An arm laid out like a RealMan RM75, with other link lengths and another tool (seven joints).
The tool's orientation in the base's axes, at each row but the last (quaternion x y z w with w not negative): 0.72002, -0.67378, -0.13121, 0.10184; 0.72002, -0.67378, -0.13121, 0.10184; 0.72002, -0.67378, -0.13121, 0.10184; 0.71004, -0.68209, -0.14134, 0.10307; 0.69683, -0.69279, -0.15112, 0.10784
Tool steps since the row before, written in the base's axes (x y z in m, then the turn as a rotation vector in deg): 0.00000, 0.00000, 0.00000, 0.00, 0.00, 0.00; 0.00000, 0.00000, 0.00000, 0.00, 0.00, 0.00; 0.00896, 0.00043, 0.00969, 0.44, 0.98, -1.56; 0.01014, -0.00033, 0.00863, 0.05, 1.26, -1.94; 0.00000, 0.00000, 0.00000, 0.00, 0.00, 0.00
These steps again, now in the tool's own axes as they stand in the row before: 0.00000, 0.00000, 0.00000, 0.00, 0.00, 0.00; 0.00000, 0.00000, 0.00000, 0.00, 0.00, 0.00; -0.00041, -0.00535, -0.01206, -0.87, -0.99, 1.36; 0.00011, -0.00658, -0.01158, -1.14, -0.77, 1.86; 0.00000, 0.00000, 0.00000, 0.00, 0.00, 0.00
